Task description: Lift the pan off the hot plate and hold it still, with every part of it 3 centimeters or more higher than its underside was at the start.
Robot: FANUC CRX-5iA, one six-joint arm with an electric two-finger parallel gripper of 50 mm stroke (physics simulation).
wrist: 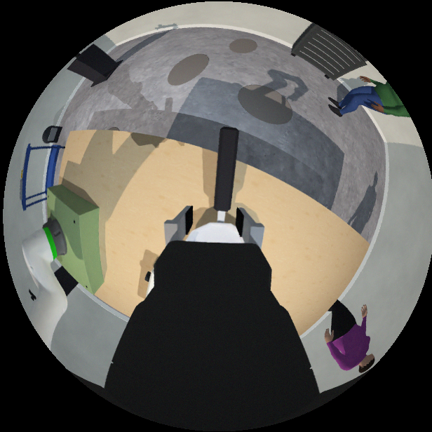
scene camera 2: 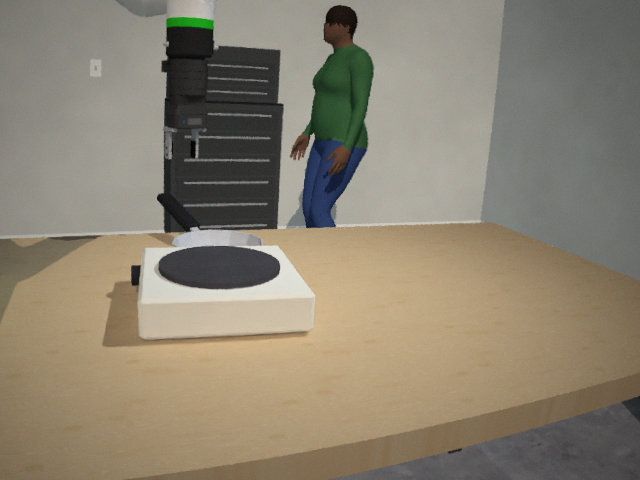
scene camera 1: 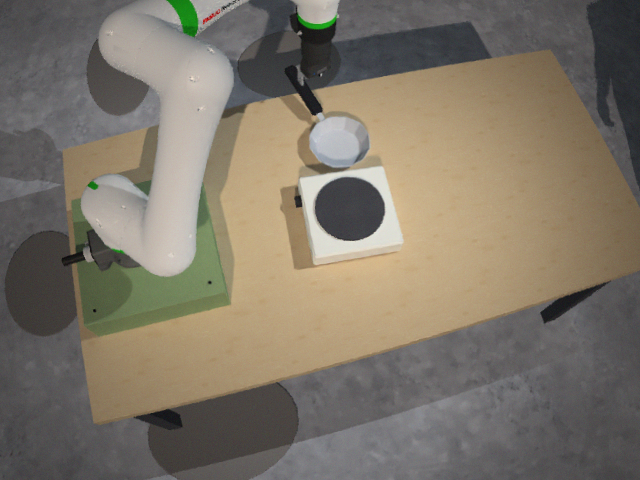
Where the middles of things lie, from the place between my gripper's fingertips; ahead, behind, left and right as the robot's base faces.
Right now the light grey pan [scene camera 1: 339,142] is 5 cm ahead of my hand, 4 cm to the right of it and 14 cm below it. From my hand the other things lie so: white hot plate [scene camera 2: 184,292] 1 cm behind, 36 cm to the right, 15 cm below.
